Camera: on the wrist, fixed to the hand. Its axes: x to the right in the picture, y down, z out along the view.
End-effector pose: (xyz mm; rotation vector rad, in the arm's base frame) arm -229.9 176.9 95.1 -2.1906 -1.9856 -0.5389
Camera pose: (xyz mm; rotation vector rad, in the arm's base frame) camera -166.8 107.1 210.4 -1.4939 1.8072 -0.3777
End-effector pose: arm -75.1 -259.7 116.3 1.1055 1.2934 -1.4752
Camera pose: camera 22.7 -147.8 108.0 1.7100 -0.7414 1.3379
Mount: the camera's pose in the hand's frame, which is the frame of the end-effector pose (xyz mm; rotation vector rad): -20.6 86.3 -119.5 0.0274 0.9281 2.9784
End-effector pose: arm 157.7 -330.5 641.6 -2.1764 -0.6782 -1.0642
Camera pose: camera 144.0 -477.9 656.9 -0.3219 2.1333 0.1148
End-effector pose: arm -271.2 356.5 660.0 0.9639 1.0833 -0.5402
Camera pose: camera -270.9 501.2 694.9 1.6359 -0.5929 2.3929
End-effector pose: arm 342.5 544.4 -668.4 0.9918 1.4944 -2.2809
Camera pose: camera 452.5 607.5 -746.3 1.6869 -0.6738 0.4705
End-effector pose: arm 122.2 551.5 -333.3 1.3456 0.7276 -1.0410
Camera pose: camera 209.4 665.6 -294.1 1.1603 -0.9801 1.9277
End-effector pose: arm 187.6 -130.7 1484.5 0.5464 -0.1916 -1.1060
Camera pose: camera 296.0 -45.2 1428.9 0.1871 -0.0199 2.0214
